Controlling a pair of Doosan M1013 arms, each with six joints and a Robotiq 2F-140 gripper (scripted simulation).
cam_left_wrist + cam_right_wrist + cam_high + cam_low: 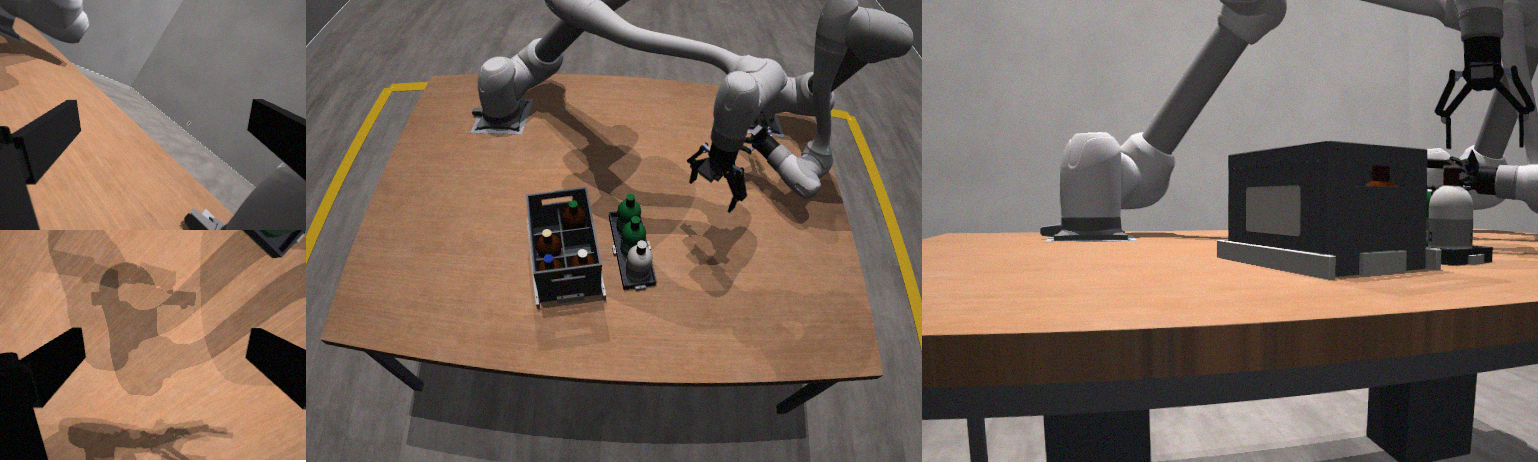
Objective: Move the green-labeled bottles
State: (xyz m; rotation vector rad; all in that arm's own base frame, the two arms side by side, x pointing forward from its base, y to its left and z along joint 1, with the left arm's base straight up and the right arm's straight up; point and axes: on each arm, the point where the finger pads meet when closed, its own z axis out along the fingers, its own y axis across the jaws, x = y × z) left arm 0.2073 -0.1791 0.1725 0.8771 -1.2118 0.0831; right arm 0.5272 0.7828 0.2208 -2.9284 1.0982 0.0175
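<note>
My right gripper is now 210 mm to the left of the white bottle, 140 mm above it and 130 mm short of it. From my right hand the other things lie so: tray: 230 mm to the right, 210 mm below, 50 mm ahead; then crate: 440 mm to the right, 140 mm below, 80 mm ahead.
</note>
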